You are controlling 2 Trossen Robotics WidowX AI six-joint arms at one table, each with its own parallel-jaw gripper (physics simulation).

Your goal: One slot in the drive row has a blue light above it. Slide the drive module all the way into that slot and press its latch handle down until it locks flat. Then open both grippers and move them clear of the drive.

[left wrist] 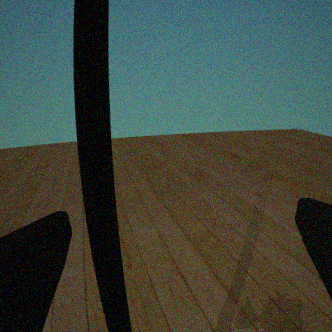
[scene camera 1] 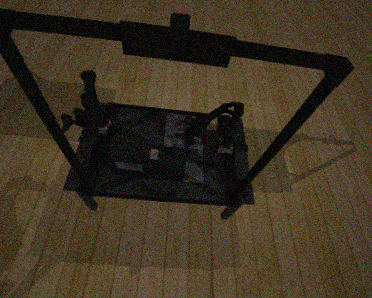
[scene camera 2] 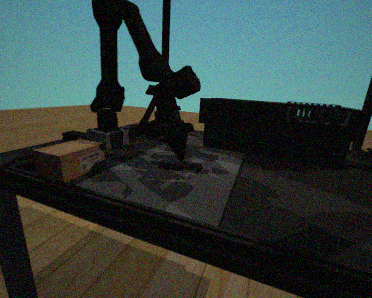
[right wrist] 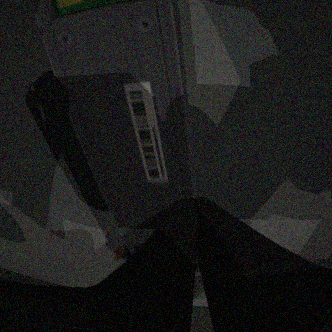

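Pixels of known places: left gripper, between the fingertips: point(left wrist: 185, 218) point(scene camera 1: 69, 137); right gripper, between the fingertips: point(scene camera 1: 184, 137) point(scene camera 2: 181, 160) point(right wrist: 192, 208); left arm's base, origin of its link: point(scene camera 1: 100, 123); right arm's base, origin of its link: point(scene camera 1: 226, 144) point(scene camera 2: 107, 129).
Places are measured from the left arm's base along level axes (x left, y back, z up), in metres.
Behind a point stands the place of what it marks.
The drive module point(scene camera 2: 186, 166) {x 0.073, y -0.575, z -0.061 m} point(right wrist: 107, 50) {x 0.073, y -0.658, z -0.060 m} lies flat on the patterned mat point(scene camera 2: 205, 210) {x 0.222, y -0.467, z -0.070 m}; in the right wrist view it shows a pale label and a green and yellow connector end. My right gripper point(scene camera 2: 181, 157) {x 0.045, y -0.603, z -0.059 m} point(right wrist: 192, 208) {x 0.045, y -0.603, z -0.059 m} is shut and empty, pointing down just above the module; its dark fingers hide the module's near end in the right wrist view. My left gripper point(left wrist: 185, 218) {x -0.382, y -0.050, z 0.368 m} is open and empty, away from the module and facing the floor. The dark chassis point(scene camera 2: 275, 127) {x -0.175, y -0.388, z 0.030 m} with the row of slots point(scene camera 2: 317, 114) {x -0.196, y -0.281, z 0.081 m} stands right of the mat. No blue light shows.
A cardboard box point(scene camera 2: 62, 162) {x 0.277, y -0.757, z -0.026 m} sits at the mat's left edge in scene camera 2. A dark overhead frame point(scene camera 1: 177, 47) {x -0.468, y -0.516, z 0.956 m} spans the table in scene camera 1. A dark post point(left wrist: 95, 165) {x -0.459, y -0.085, z 0.369 m} crosses the left wrist view. The pictures are very dark.
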